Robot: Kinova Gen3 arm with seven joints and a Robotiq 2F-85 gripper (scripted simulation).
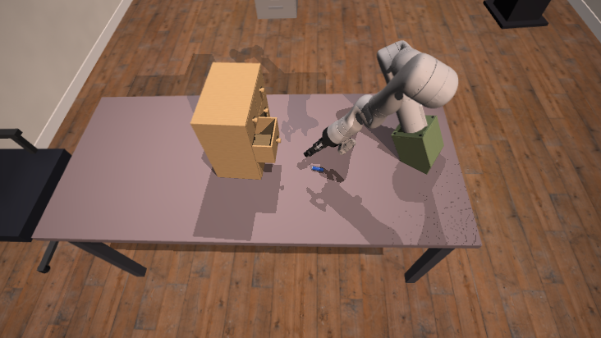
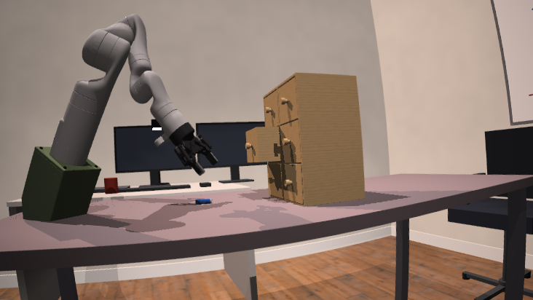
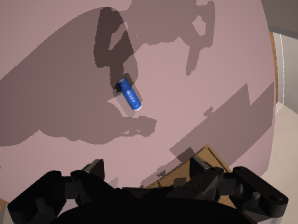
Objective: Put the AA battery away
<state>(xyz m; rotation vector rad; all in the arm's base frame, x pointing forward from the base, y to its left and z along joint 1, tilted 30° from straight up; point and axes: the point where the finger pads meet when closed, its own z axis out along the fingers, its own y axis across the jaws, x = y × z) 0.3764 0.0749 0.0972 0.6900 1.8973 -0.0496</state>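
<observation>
The blue AA battery is 10 mm behind my hand, 30 mm to the left of it and 100 mm below it. Also, from my hand: small orange thing 180 mm ahead, 10 mm to the right, 20 mm above; small dark object 240 mm ahead, 60 mm to the right, 90 mm below.
</observation>
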